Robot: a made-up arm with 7 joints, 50 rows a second.
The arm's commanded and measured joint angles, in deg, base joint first. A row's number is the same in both.
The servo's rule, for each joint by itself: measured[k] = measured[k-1] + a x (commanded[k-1-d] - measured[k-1]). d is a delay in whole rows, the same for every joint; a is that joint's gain. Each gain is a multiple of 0.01, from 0.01 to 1. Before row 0 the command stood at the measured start. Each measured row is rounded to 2 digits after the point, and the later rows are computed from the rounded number. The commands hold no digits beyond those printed.
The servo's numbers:
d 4
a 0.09 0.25 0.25 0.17 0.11 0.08 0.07
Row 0, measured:
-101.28 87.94 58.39 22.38 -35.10 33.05 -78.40
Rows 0 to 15, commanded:
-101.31 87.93 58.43 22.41 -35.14 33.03 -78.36
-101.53 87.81 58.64 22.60 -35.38 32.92 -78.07
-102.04 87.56 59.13 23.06 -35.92 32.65 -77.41
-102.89 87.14 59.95 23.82 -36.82 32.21 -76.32
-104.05 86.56 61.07 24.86 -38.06 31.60 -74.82
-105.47 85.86 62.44 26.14 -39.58 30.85 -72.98
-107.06 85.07 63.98 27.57 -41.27 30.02 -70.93
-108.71 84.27 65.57 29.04 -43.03 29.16 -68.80
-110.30 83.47 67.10 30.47 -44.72 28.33 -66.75
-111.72 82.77 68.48 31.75 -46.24 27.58 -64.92
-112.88 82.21 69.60 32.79 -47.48 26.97 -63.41
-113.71 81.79 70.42 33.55 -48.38 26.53 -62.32
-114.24 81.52 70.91 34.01 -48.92 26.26 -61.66
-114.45 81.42 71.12 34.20 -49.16 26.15 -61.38
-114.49 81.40 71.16 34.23 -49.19 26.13 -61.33
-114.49 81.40 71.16 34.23 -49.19 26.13 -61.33
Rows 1 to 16, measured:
-101.28 87.94 58.39 22.38 -35.10 33.05 -78.40
-101.28 87.94 58.39 22.38 -35.10 33.05 -78.40
-101.28 87.94 58.39 22.38 -35.10 33.05 -78.40
-101.28 87.94 58.39 22.38 -35.10 33.05 -78.40
-101.28 87.94 58.40 22.39 -35.10 33.05 -78.40
-101.30 87.91 58.46 22.43 -35.13 33.04 -78.38
-101.37 87.82 58.63 22.54 -35.22 33.01 -78.31
-101.51 87.65 58.96 22.76 -35.40 32.95 -78.17
-101.74 87.38 59.49 23.12 -35.69 32.84 -77.94
-102.08 87.00 60.23 23.63 -36.12 32.68 -77.59
-102.53 86.52 61.17 24.30 -36.69 32.47 -77.12
-103.09 85.96 62.27 25.11 -37.39 32.21 -76.54
-103.74 85.34 63.48 26.02 -38.20 31.90 -75.85
-104.46 84.70 64.73 26.99 -39.08 31.55 -75.08
-105.22 84.08 65.95 27.98 -40.00 31.18 -74.26
-105.98 83.51 67.07 28.93 -40.92 30.81 -73.42

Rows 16 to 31, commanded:
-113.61 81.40 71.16 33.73 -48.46 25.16 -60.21
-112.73 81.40 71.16 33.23 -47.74 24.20 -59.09
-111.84 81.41 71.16 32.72 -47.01 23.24 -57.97
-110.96 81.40 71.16 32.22 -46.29 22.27 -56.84
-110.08 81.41 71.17 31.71 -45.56 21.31 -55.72
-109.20 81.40 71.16 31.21 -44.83 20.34 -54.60
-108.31 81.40 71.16 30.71 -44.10 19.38 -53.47
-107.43 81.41 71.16 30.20 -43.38 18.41 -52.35
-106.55 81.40 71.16 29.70 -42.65 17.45 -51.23
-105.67 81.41 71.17 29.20 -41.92 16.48 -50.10
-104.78 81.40 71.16 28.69 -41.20 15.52 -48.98
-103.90 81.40 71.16 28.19 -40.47 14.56 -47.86
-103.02 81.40 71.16 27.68 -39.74 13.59 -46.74
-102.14 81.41 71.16 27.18 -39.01 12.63 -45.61
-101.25 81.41 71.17 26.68 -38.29 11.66 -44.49
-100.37 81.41 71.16 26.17 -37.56 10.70 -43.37
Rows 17 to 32, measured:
-106.72 83.01 68.03 29.79 -41.80 30.45 -72.60
-107.42 82.61 68.80 30.54 -42.61 30.11 -71.81
-108.06 82.31 69.39 31.17 -43.33 29.79 -71.08
-108.64 82.08 69.83 31.69 -43.97 29.50 -70.40
-109.09 81.91 70.16 32.04 -44.46 29.15 -69.69
-109.42 81.78 70.41 32.24 -44.82 28.75 -68.95
-109.64 81.69 70.60 32.32 -45.06 28.31 -68.18
-109.76 81.62 70.74 32.30 -45.20 27.83 -67.39
-109.79 81.57 70.85 32.20 -45.24 27.31 -66.57
-109.74 81.53 70.93 32.03 -45.19 26.75 -65.73
-109.61 81.50 70.99 31.81 -45.07 26.16 -64.87
-109.41 81.48 71.03 31.54 -44.88 25.54 -63.99
-109.15 81.46 71.06 31.23 -44.63 24.89 -63.10
-108.84 81.45 71.09 30.88 -44.33 24.22 -62.19
-108.47 81.44 71.11 30.51 -43.99 23.52 -61.27
-108.06 81.43 71.12 30.12 -43.60 22.80 -60.33

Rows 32 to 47, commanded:
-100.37 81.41 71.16 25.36 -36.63 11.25 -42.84
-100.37 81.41 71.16 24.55 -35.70 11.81 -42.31
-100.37 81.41 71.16 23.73 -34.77 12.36 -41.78
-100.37 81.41 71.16 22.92 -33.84 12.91 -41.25
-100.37 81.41 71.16 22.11 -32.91 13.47 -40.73
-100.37 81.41 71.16 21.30 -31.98 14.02 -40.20
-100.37 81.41 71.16 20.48 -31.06 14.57 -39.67
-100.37 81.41 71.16 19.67 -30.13 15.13 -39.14
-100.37 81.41 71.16 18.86 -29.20 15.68 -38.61
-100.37 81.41 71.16 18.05 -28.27 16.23 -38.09
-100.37 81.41 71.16 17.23 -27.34 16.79 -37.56
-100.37 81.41 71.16 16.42 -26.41 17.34 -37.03
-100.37 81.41 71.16 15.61 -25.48 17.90 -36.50
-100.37 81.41 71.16 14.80 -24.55 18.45 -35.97
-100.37 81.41 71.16 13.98 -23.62 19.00 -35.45
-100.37 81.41 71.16 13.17 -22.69 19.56 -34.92
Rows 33 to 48, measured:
-107.61 81.42 71.13 29.71 -43.18 22.06 -59.38
-107.12 81.42 71.14 29.28 -42.72 21.31 -58.42
-106.59 81.42 71.15 28.84 -42.23 20.54 -57.44
-106.03 81.42 71.15 28.39 -41.72 19.75 -56.46
-105.52 81.42 71.15 27.87 -41.16 19.07 -55.51
-105.06 81.42 71.15 27.31 -40.56 18.49 -54.59
-104.64 81.42 71.15 26.70 -39.92 18.00 -53.69
-104.26 81.42 71.15 26.06 -39.25 17.59 -52.82
-103.91 81.42 71.15 25.39 -38.55 17.26 -51.97
-103.59 81.42 71.15 24.69 -37.83 17.00 -51.15
-103.30 81.42 71.15 23.97 -37.09 16.81 -50.35
-103.04 81.42 71.15 23.24 -36.32 16.68 -49.57
-102.80 81.42 71.15 22.50 -35.54 16.60 -48.80
-102.58 81.42 71.15 21.74 -34.74 16.57 -48.05
-102.38 81.42 71.15 20.97 -33.93 16.59 -47.32
-102.20 81.42 71.15 20.20 -33.10 16.65 -46.60

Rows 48 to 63, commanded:
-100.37 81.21 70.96 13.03 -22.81 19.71 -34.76
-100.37 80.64 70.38 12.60 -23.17 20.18 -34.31
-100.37 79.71 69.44 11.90 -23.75 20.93 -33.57
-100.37 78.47 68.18 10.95 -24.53 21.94 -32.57
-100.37 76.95 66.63 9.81 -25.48 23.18 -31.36
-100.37 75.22 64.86 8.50 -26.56 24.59 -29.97
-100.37 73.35 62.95 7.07 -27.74 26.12 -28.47
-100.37 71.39 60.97 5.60 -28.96 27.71 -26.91
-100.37 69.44 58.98 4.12 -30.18 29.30 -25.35
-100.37 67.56 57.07 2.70 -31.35 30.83 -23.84
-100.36 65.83 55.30 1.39 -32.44 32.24 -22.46
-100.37 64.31 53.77 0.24 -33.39 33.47 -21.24
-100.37 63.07 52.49 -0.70 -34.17 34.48 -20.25
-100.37 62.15 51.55 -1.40 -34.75 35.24 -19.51
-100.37 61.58 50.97 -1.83 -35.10 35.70 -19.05
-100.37 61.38 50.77 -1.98 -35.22 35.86 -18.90
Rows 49 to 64, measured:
-102.04 81.42 71.15 19.42 -32.26 16.75 -45.89
-101.89 81.42 71.15 18.63 -31.41 16.89 -45.20
-101.75 81.42 71.15 17.84 -30.55 17.06 -44.52
-101.63 81.42 71.15 17.05 -29.69 17.26 -43.85
-101.52 81.37 71.10 16.37 -28.93 17.46 -43.21
-101.42 81.19 70.92 15.73 -28.30 17.68 -42.59
-101.33 80.82 70.55 15.08 -27.80 17.94 -41.96
-101.24 80.23 69.96 14.38 -27.44 18.26 -41.30
-101.16 79.41 69.13 13.60 -27.22 18.65 -40.60
-101.09 78.36 68.06 12.73 -27.15 19.13 -39.86
-101.03 77.11 66.78 11.77 -27.21 19.69 -39.06
-100.97 75.68 65.33 10.72 -27.40 20.33 -38.21
-100.92 74.12 63.74 9.60 -27.71 21.05 -37.31
-100.87 72.48 62.07 8.43 -28.11 21.83 -36.37
-100.82 70.82 60.38 7.23 -28.59 22.66 -35.40
-100.78 69.19 58.73 6.04 -29.12 23.52 -34.41

